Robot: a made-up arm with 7 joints.
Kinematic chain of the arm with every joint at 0, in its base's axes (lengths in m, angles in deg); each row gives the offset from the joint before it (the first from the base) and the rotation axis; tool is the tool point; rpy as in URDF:
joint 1: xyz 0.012 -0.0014 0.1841 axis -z
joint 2: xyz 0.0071 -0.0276 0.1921 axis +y
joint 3: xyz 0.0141 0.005 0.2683 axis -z
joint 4: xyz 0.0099 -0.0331 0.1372 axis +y
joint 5: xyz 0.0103 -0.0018 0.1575 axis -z
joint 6: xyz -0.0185 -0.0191 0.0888 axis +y
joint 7: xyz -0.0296 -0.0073 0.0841 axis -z
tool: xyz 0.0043 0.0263 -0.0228 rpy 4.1 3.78 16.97
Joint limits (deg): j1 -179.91..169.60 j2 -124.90..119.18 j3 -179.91..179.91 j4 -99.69..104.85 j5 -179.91..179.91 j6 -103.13..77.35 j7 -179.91..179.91
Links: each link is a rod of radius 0.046 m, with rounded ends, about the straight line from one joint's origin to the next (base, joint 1, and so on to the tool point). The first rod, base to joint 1, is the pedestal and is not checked.
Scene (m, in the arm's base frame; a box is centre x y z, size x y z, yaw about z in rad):
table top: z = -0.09
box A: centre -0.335 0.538 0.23 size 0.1 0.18 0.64 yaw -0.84
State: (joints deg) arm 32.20 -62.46 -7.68 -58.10 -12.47 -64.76 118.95
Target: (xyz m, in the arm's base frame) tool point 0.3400 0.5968 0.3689
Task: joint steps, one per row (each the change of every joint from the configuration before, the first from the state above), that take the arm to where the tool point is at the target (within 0.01 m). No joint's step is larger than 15 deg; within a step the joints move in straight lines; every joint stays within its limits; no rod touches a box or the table.
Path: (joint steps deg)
1: 9.15 11.78 -4.52 11.35 -6.98 6.43 1.06
2: 9.14 11.78 -4.53 11.36 -6.98 6.42 1.07
3: 9.15 11.78 -4.52 11.35 -6.98 6.43 1.06
4: 9.14 11.78 -4.53 11.36 -6.98 6.43 1.06
5: 11.60 -13.22 6.71 -0.88 5.26 0.76 -2.12
6: 11.60 -13.22 6.71 -0.87 5.26 0.77 -2.11
7: 11.59 -13.23 6.71 -0.88 5.26 0.77 -2.12
8: 11.60 -13.22 6.71 -0.87 5.26 0.76 -2.12
9: 11.60 -13.22 6.72 -0.88 5.27 0.77 -2.12

